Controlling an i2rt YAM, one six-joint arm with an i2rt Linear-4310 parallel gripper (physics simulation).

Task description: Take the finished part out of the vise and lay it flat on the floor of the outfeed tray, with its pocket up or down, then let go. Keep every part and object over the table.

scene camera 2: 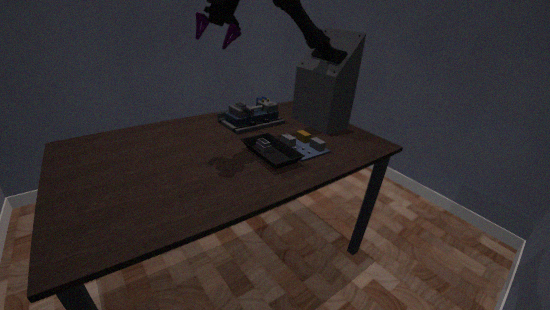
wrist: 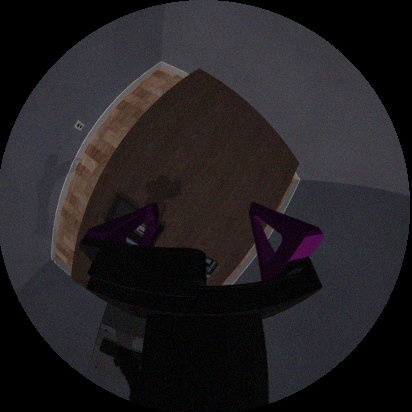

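Where they show: gripper, fingertip midpoint: [scene camera 2: 209, 43] [wrist: 203, 207]; arm's base at its link origin: [scene camera 2: 328, 54] [wrist: 123, 353].
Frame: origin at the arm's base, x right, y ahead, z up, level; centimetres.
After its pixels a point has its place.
Observation:
My gripper [scene camera 2: 211, 43] @(z 4.7, x -16.0, y 65.4 cm) [wrist: 203, 207] @(z 4.7, x -16.0, y 65.4 cm) is open and empty, its purple fingers wide apart, high above the table. The vise [scene camera 2: 256, 119] @(z -33.2, x 8.1, y 34.0 cm) stands on its base near the table's back edge, well below the gripper and to its right in the scene view; a bit of it shows in the wrist view [wrist: 211, 266] @(z -35.0, x 20.2, y 46.3 cm) beside the gripper body. A small grey part [scene camera 2: 241, 106] @(z -26.4, x 10.5, y 41.2 cm) sits at the vise's left jaw; the dark picture hides its details. The black outfeed tray [scene camera 2: 281, 157] @(z -35.9, x -26.1, y 40.9 cm) [wrist: 118, 204] @(z -35.7, x -31.3, y 44.3 cm) lies in front of the vise. A grey pocketed part [scene camera 2: 263, 145] @(z -33.4, x -18.6, y 44.9 cm) sits in its left portion.
Right of the tray is a blue plate [scene camera 2: 322, 150] @(z -36.2, x -27.4, y 20.9 cm) with a yellow block [scene camera 2: 303, 136] @(z -33.4, x -17.3, y 23.9 cm) and two pale blocks [scene camera 2: 288, 140] @(z -33.4, x -18.4, y 32.7 cm) [scene camera 2: 317, 144] @(z -33.6, x -26.0, y 23.0 cm). A tall grey pedestal [scene camera 2: 312, 100] @(z -23.1, x -0.5, y 7.0 cm) carrying the arm's base stands behind them. The table's front edge runs near the tray.

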